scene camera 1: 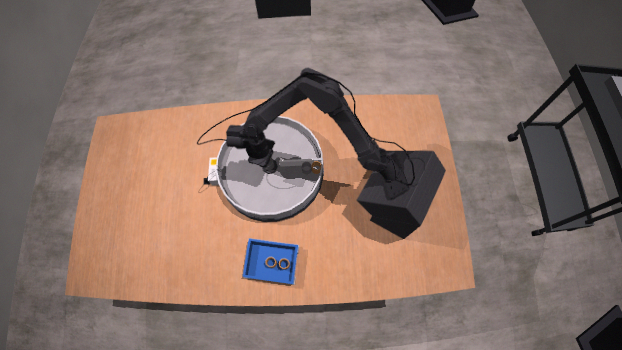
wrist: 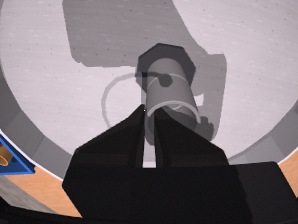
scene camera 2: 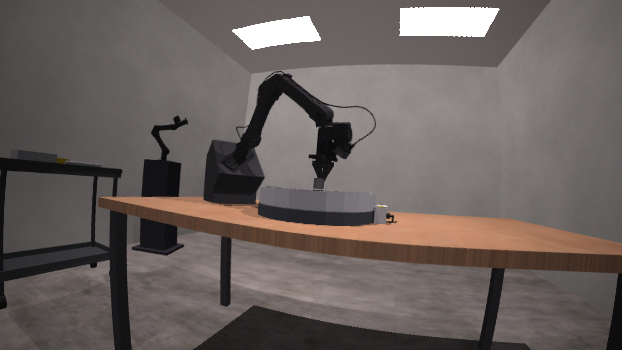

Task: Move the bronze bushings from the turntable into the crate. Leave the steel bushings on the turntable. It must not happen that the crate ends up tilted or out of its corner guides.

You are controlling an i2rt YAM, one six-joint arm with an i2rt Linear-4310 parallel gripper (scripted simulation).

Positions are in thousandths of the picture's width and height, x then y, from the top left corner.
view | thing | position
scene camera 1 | blue crate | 414, 716
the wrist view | my gripper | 502, 498
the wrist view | steel bushing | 559, 404
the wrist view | steel bushing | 555, 297
